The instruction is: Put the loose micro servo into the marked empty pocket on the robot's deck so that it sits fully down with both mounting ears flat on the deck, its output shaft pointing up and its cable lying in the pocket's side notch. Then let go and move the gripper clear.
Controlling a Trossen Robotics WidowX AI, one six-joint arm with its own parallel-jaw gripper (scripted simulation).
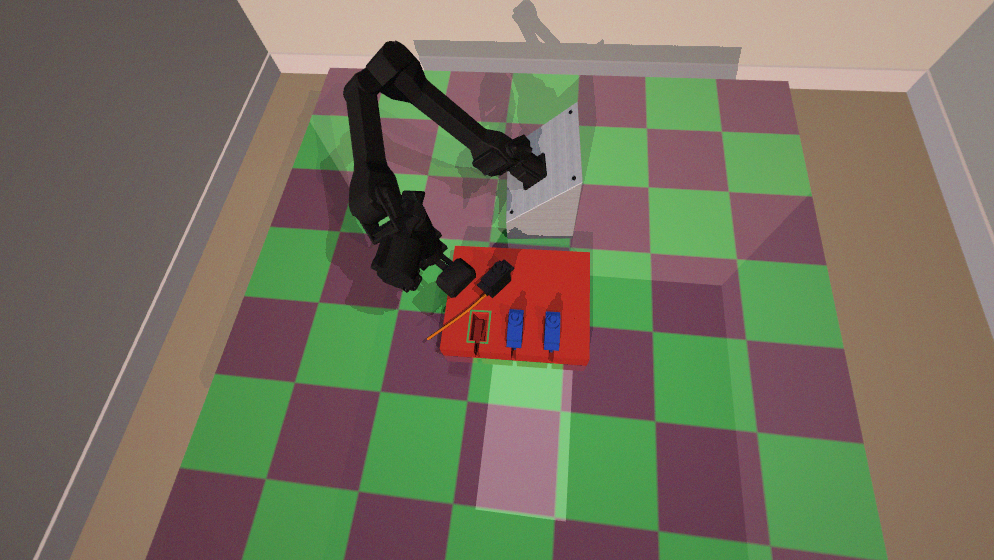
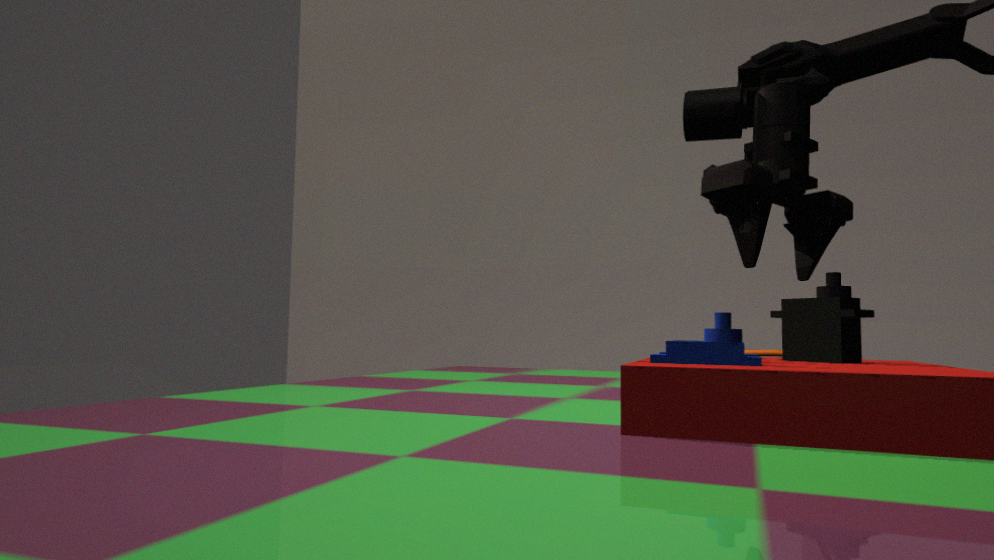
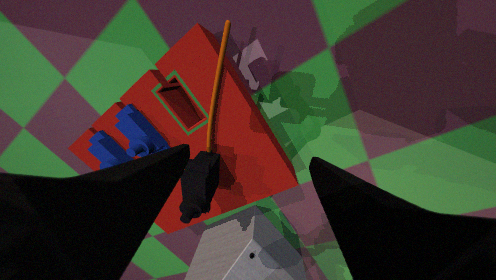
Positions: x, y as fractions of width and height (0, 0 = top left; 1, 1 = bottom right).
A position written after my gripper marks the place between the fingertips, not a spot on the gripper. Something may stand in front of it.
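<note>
My gripper (image 2: 0.78, 0.49), open and holding nothing, is also visible in image 1 (image 1: 0.44, 0.49) and image 3 (image 3: 0.51, 0.56). A black micro servo (image 2: 0.83, 0.59) is present; the servo appears in image 1 (image 1: 0.50, 0.49) and image 3 (image 3: 0.40, 0.64) too. A red deck (image 2: 0.90, 0.73) is likewise visible, with the deck appearing in image 1 (image 1: 0.55, 0.50) and image 3 (image 3: 0.51, 0.59).
</note>
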